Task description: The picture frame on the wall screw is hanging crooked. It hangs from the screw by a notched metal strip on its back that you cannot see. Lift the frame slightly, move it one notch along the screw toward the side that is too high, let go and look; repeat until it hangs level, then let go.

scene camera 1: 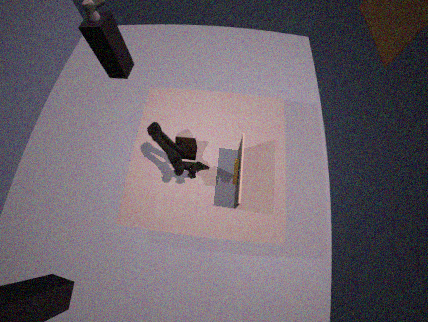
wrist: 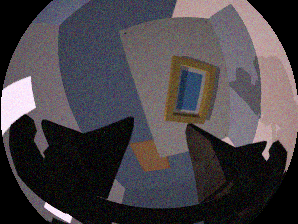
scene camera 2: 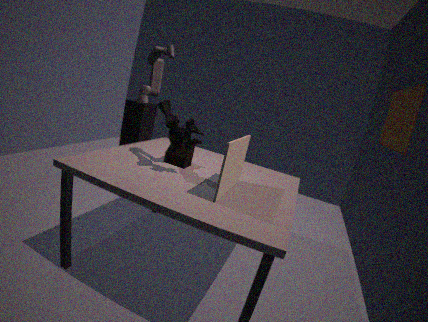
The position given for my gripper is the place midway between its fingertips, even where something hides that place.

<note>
I see my gripper (wrist: 160, 124), a picture frame (wrist: 191, 82) and an upright wall panel (scene camera 2: 235, 153).
The upright wall panel also shows in the wrist view (wrist: 149, 47). Scene camera 2 does not show the picture frame, which is hidden by the upright wall panel.
</note>
